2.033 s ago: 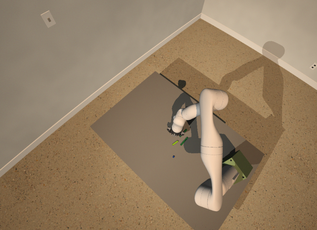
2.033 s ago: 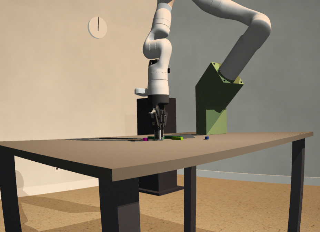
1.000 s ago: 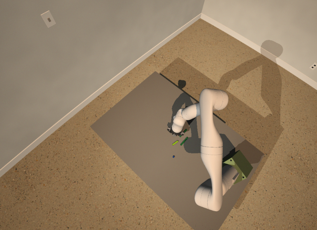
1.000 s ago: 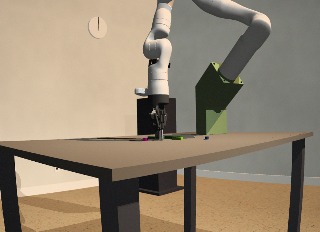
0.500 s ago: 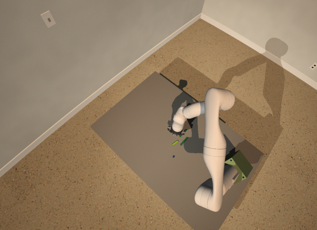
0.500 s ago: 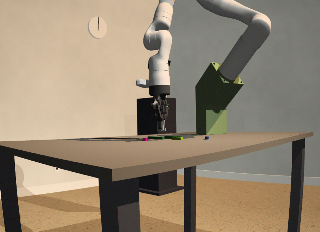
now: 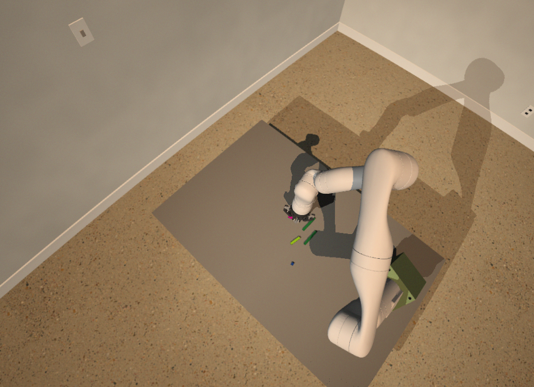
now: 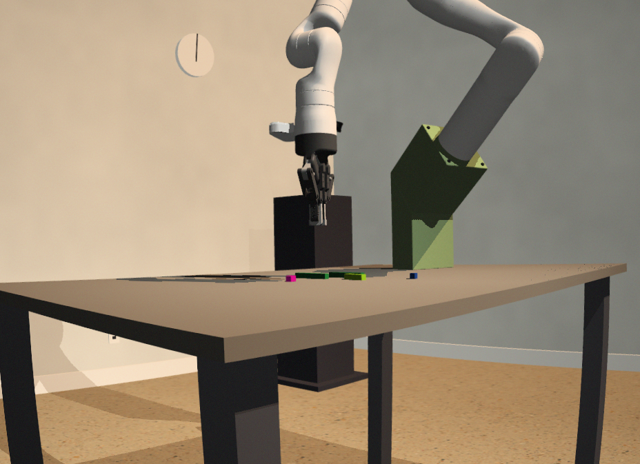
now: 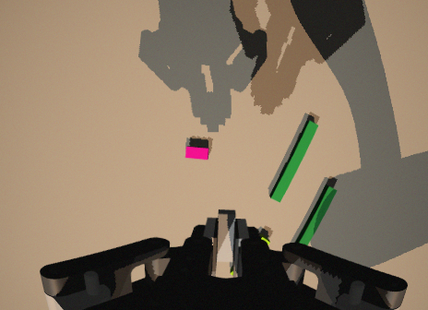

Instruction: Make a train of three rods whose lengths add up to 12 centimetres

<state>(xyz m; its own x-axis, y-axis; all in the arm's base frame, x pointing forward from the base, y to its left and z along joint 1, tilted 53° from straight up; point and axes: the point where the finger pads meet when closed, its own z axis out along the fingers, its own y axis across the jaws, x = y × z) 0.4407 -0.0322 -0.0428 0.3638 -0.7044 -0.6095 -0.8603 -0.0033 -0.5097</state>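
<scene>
My gripper is now 10 cm past the blue rod, 13 cm to the right of it and 11 cm above it. From my hand the other things lie so: magenta rod: 4 cm ahead, 3 cm to the right, 11 cm below; then lime rod: 5 cm behind, 4 cm to the left, 11 cm below; then grey rod: 1 cm below.
</scene>
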